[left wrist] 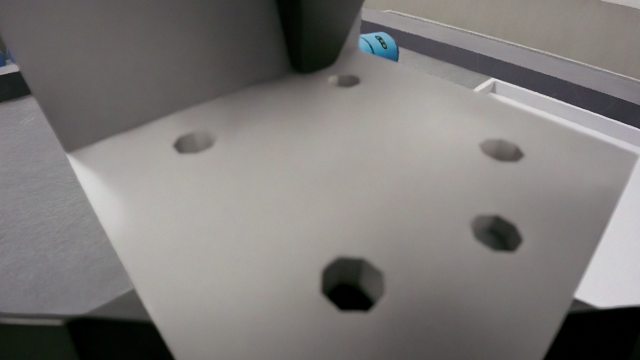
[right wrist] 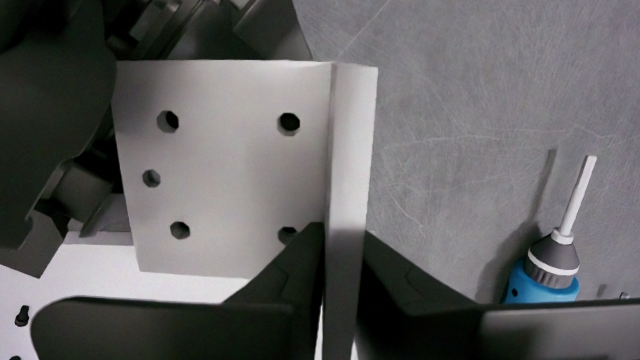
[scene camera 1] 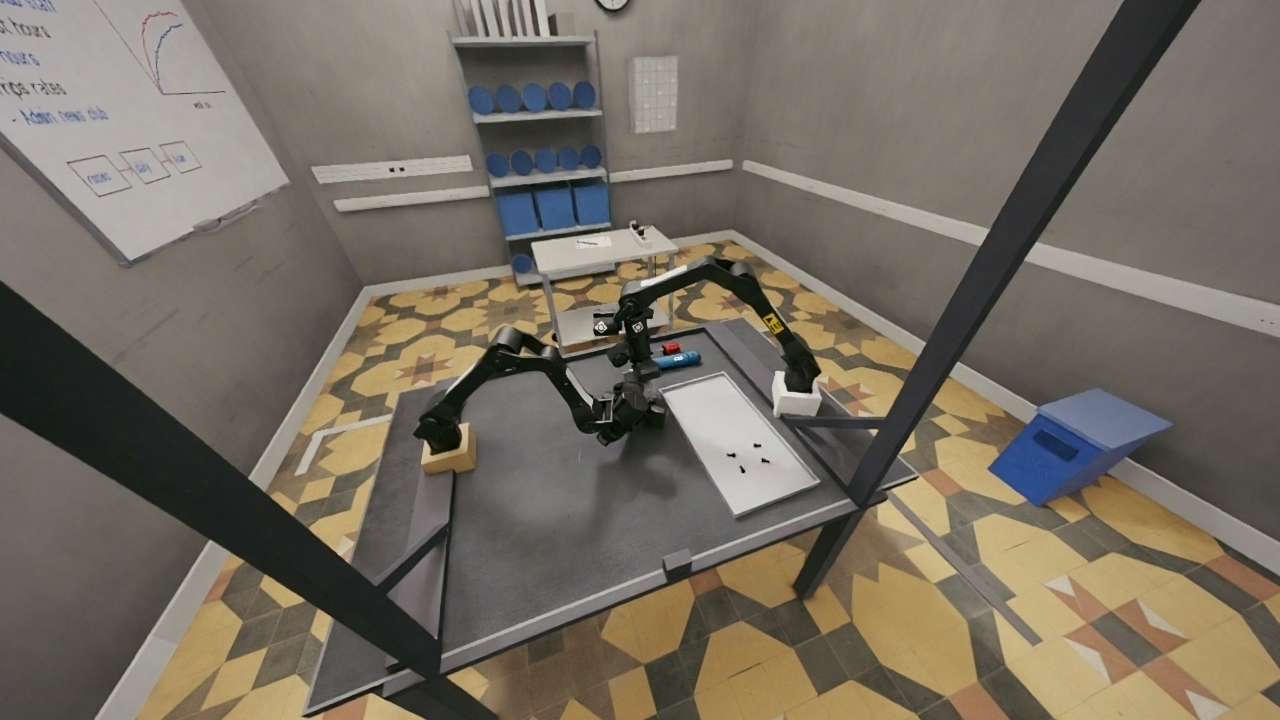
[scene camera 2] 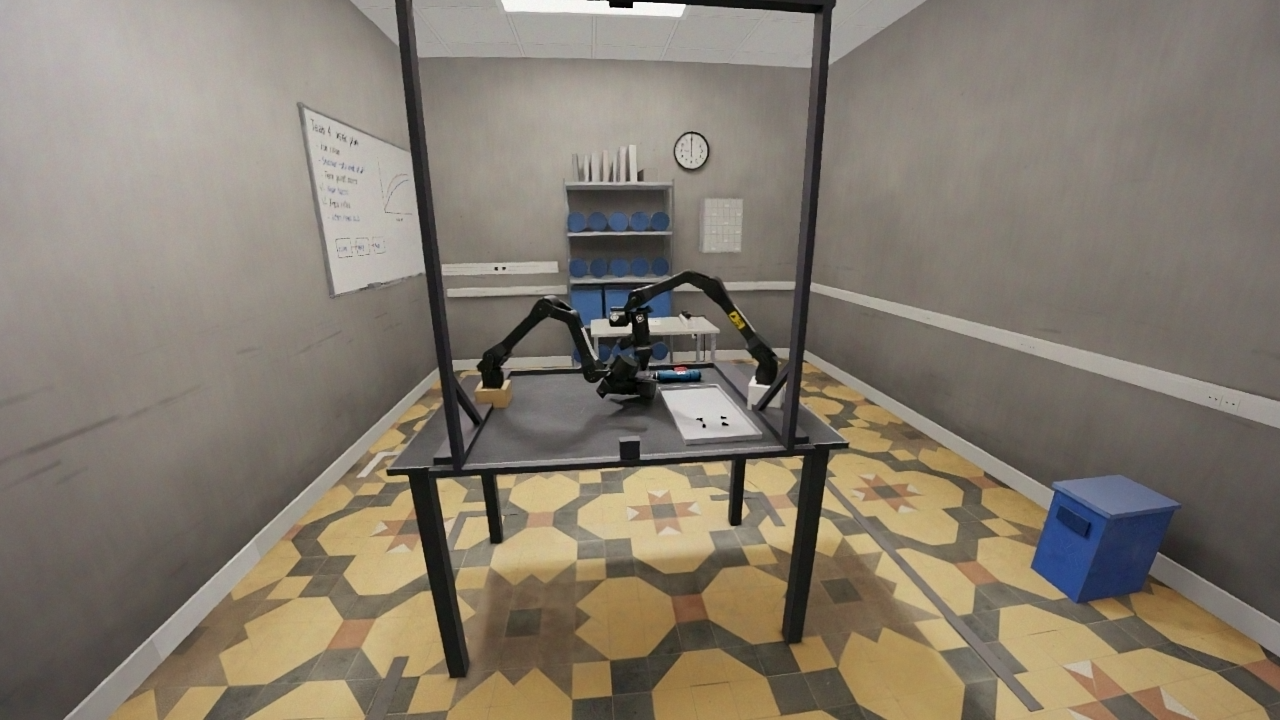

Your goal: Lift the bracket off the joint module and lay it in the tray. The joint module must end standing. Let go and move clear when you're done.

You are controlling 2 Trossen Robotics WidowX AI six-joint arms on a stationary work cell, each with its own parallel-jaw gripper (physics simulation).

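Observation:
The light grey L-shaped bracket (left wrist: pixel 350 190) (right wrist: pixel 230 165) has a flat plate with several holes and an upright flange. My right gripper (scene camera 1: pixel 642 362) (scene camera 2: pixel 640 354) (right wrist: pixel 332 235) points down from above and is shut on that flange. My left gripper (scene camera 1: pixel 656 413) (scene camera 2: pixel 648 388) (left wrist: pixel 345 325) comes in low from the left, its fingers on both sides under the plate. It is shut on the joint module, which the plate and gripper almost wholly hide. The white tray (scene camera 1: pixel 702 407) (scene camera 2: pixel 691 404) (left wrist: pixel 560 106) (right wrist: pixel 100 272) lies close at the right in the scene views.
Several small black screws (scene camera 1: pixel 757 445) (scene camera 2: pixel 723 417) (right wrist: pixel 22 316) lie in the tray. A blue screwdriver (scene camera 1: pixel 677 360) (scene camera 2: pixel 678 376) (left wrist: pixel 385 46) (right wrist: pixel 540 290) lies behind the tray, with a red object (scene camera 1: pixel 671 347) beside it. The frame's dark posts (scene camera 1: pixel 966 313) (scene camera 2: pixel 805 232) stand at the table sides.

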